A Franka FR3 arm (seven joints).
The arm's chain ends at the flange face. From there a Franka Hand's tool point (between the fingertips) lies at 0.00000 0.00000 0.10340 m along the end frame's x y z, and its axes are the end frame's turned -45 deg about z.
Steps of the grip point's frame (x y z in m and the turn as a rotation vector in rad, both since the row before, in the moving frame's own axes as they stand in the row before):
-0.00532, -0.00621, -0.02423, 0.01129, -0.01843, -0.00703
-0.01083, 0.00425, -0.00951, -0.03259, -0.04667, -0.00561
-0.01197, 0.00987, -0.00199, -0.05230, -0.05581, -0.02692
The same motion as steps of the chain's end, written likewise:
-0.00598, -0.00116, -0.02421, -0.00505, -0.02102, -0.00703
-0.00364, 0.00487, -0.00934, -0.05605, -0.00996, -0.00561
-0.00133, 0.00754, -0.00169, -0.07645, -0.00248, -0.02692

